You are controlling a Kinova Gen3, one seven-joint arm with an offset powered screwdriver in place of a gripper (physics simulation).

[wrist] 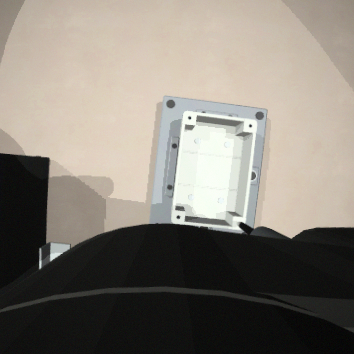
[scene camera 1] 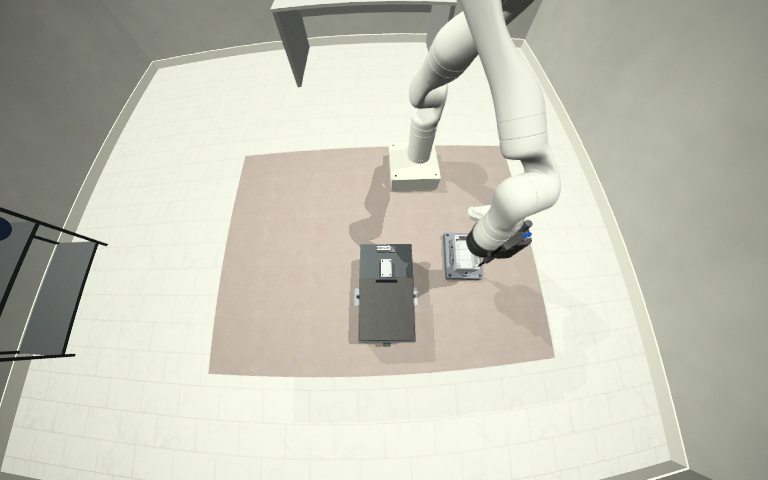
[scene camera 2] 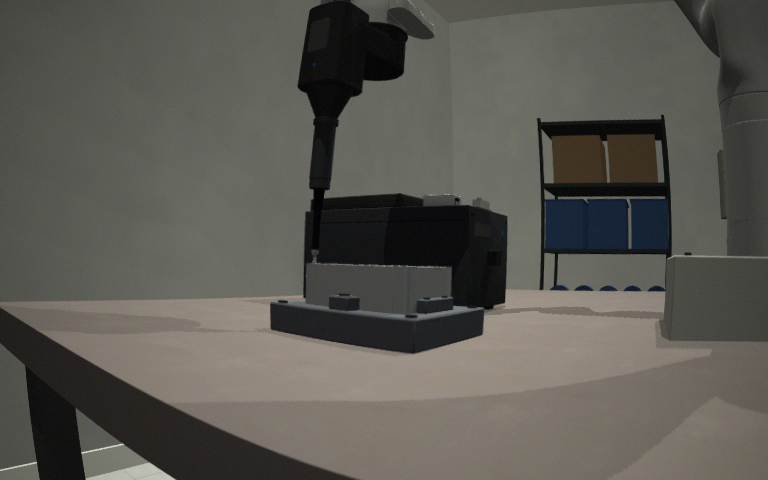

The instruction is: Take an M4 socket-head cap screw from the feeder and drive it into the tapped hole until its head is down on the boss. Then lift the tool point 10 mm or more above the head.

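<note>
My screwdriver, reported as the gripper point(scene camera 1: 480, 264) point(scene camera 2: 314, 249) point(wrist: 242, 226), points down over one corner of the white open box. A small silver screw point(scene camera 2: 314, 256) sits upright on the bit's tip in scene camera 2. The screw's lower end is at the box's top edge; how deep it sits in the hole cannot be told. The white box point(scene camera 2: 356, 285) point(wrist: 251, 155) is clamped on a blue-grey fixture plate point(scene camera 2: 339, 331) point(wrist: 170, 125). The bit covers the corner boss in the wrist view. The dark feeder point(scene camera 1: 386, 311) point(scene camera 2: 441, 243) point(wrist: 22, 210) stands apart from the fixture.
The arm's pale base block point(scene camera 1: 415, 184) point(scene camera 2: 719, 300) stands on the table point(scene camera 1: 283, 254). Low clamps point(scene camera 2: 344, 302) hold the box's sides. A shelf rack point(scene camera 2: 606, 187) with boxes stands by the far wall. The arm's dark housing fills the lower wrist view.
</note>
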